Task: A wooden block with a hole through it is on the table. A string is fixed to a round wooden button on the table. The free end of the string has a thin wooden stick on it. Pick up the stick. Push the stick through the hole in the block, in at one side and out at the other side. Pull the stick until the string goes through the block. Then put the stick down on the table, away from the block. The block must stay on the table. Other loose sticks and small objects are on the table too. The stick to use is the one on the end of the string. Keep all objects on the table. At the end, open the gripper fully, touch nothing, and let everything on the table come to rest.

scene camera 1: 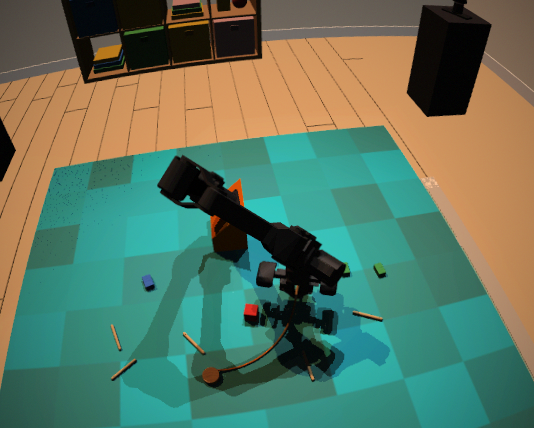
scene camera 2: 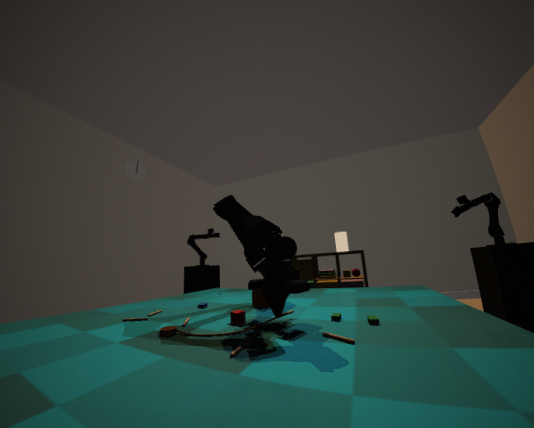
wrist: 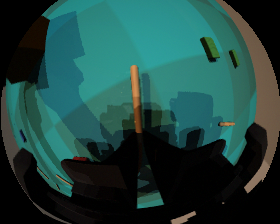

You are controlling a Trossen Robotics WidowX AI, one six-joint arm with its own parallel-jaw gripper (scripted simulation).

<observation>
My gripper shows in scene camera 1, in scene camera 2 and in the wrist view (139,135). The same spot on my gripper: (scene camera 1: 287,288) is (scene camera 2: 266,292).
</observation>
